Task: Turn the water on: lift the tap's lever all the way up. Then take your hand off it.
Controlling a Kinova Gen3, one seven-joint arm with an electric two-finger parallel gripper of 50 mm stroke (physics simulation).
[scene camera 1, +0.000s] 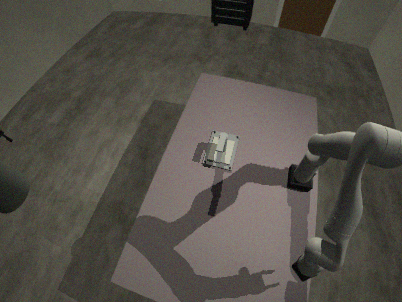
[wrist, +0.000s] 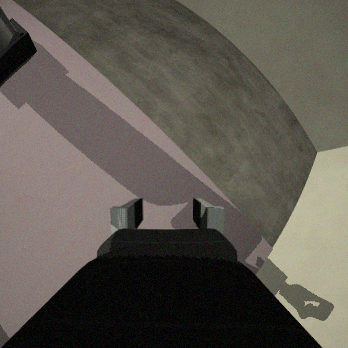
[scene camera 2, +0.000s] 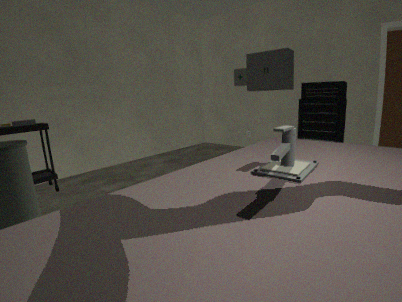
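Pixels of known places: gripper, fingertip midpoint: (wrist: 167, 208); arm's base, link origin: (scene camera 1: 301, 175).
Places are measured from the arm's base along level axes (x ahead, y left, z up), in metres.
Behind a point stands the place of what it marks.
The tap (scene camera 1: 221, 144) {x 0.461, y -0.067, z 0.098 m} (scene camera 2: 288, 149) {x 0.447, y -0.086, z 0.022 m} is light grey and stands upright on a pale base plate (scene camera 1: 210, 164) {x 0.508, y -0.018, z -0.052 m} (scene camera 2: 299, 175) {x 0.399, y -0.041, z -0.050 m}. Its flat lever (scene camera 2: 283, 129) {x 0.455, y -0.032, z 0.096 m} sits on top of the column, above the spout (scene camera 2: 280, 152) {x 0.460, y -0.025, z 0.023 m}, and points the same way as the spout. The lever looks near level; its exact tilt is hard to tell. My gripper (wrist: 167, 208) {x 0.045, y 0.478, z 0.075 m} is open, with nothing between its fingers. It is well away from the tap, near the table's edge on the arm's side; its fingers cannot be made out in scene camera 1. The tap does not show in the wrist view.
The pink table top (scene camera 1: 260, 107) {x 0.226, y -0.509, z -0.058 m} (scene camera 2: 200, 270) {x 0.453, y 0.443, z -0.058 m} (wrist: 45, 165) {x 0.106, y 0.294, z -0.058 m} carries the arm's dark base (scene camera 1: 300, 181) {x 0.016, y 0.043, z 0.013 m} (wrist: 19, 56) {x -0.016, y 0.066, z -0.036 m} and the arm's shadows. A dark drawer cabinet (scene camera 1: 231, 12) (scene camera 2: 322, 112) stands beyond the table. A grey-green bin (scene camera 2: 16, 175) and a dark cart (scene camera 2: 25, 129) stand at the left.
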